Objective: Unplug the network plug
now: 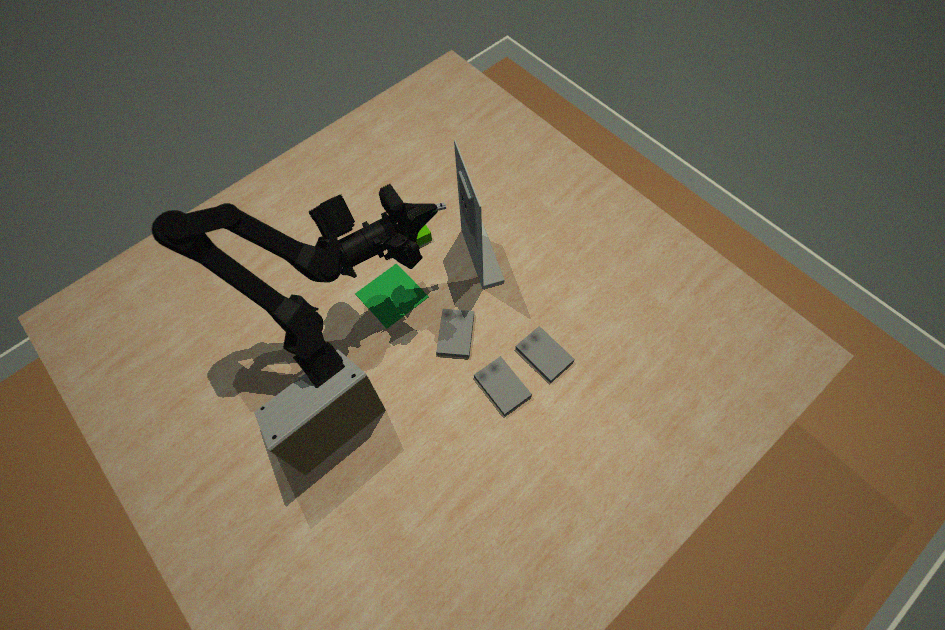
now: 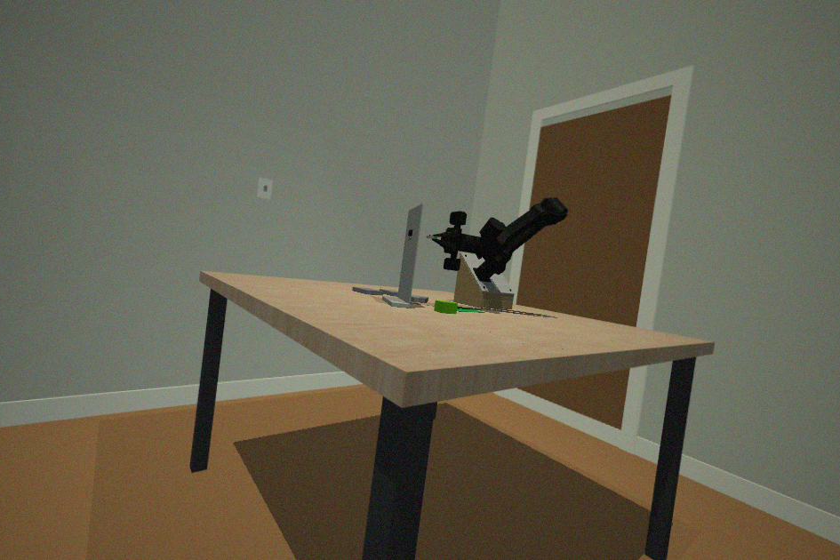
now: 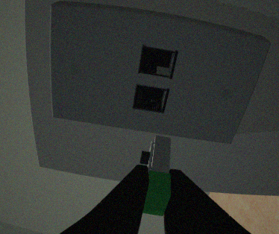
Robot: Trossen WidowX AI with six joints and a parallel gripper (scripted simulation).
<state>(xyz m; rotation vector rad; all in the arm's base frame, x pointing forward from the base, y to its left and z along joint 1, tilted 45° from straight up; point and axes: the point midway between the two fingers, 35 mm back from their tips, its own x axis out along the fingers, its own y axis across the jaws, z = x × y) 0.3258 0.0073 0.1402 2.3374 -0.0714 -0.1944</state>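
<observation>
The green marked square lies 14 cm behind my gripper tip, 2 cm to the left of it and 22 cm below it. Round my gripper tip: network plug: right at my gripper tip; upright grey panel: 6 cm ahead, 4 cm to the right, 8 cm below.
</observation>
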